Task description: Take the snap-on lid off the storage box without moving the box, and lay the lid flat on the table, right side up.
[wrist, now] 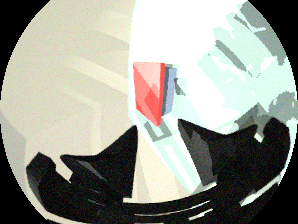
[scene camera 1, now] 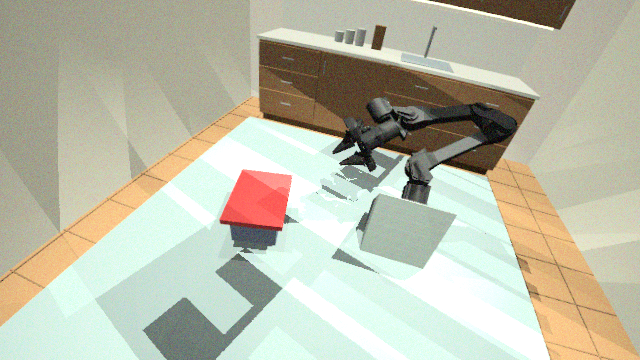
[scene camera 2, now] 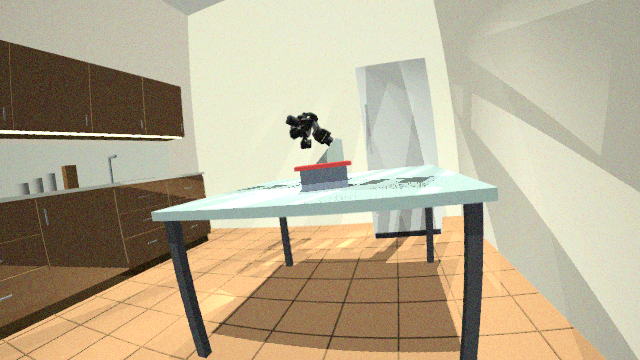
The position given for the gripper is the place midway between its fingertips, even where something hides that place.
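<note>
Gripper (scene camera 1: 336, 158), (wrist: 157, 125) in view. Storage box (scene camera 2: 335, 177) in view. Lid (scene camera 1: 259, 199), (wrist: 148, 76) in view.
</note>
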